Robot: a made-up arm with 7 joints.
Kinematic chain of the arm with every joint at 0, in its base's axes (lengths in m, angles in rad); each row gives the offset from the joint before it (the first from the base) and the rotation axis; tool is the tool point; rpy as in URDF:
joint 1: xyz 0 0 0 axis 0.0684 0.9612 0.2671
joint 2: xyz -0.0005 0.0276 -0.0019 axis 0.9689 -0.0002 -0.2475
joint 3: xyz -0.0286 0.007 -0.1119 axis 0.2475 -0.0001 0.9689
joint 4: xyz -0.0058 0 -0.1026 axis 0.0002 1 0
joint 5: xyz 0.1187 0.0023 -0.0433 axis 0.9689 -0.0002 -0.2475
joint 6: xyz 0.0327 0 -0.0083 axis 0.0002 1 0
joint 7: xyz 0.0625 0 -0.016 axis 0.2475 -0.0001 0.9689
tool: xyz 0 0 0 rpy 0 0.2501 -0.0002
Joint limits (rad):
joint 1: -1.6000..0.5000
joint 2: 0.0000..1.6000
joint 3: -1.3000..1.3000
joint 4: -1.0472..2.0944
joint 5: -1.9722..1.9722
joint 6: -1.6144..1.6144
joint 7: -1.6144..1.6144
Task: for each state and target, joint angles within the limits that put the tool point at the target. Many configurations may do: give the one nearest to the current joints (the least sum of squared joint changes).
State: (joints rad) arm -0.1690 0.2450 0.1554 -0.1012 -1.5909 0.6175 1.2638
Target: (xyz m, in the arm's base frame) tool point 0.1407 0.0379 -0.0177
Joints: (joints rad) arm -0.3528 0.3118 0.2892 -1.0472 -1.8003 0.5659 1.2638
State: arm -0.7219 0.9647 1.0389 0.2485 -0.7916 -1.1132 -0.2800
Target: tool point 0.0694 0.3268 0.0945
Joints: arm -0.7272 1.0757 1.1612 0.2356 -0.8126 -1.1176 -0.2800
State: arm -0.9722 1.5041 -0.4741 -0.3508 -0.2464 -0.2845 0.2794
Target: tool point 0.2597 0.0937 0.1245
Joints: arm -1.2118 1.4041 -0.4025 -0.2233 -0.2534 -0.2226 0.2794
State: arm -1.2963 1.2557 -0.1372 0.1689 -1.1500 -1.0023 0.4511
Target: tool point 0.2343 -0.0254 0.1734
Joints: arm -1.6000 0.6244 -0.4372 -0.1633 -1.0729 -0.7499 0.4511
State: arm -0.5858 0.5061 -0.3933 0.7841 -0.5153 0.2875 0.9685
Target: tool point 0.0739 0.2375 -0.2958
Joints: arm 0.2198 0.9989 -0.3859 0.2294 -0.5385 0.2231 0.9685
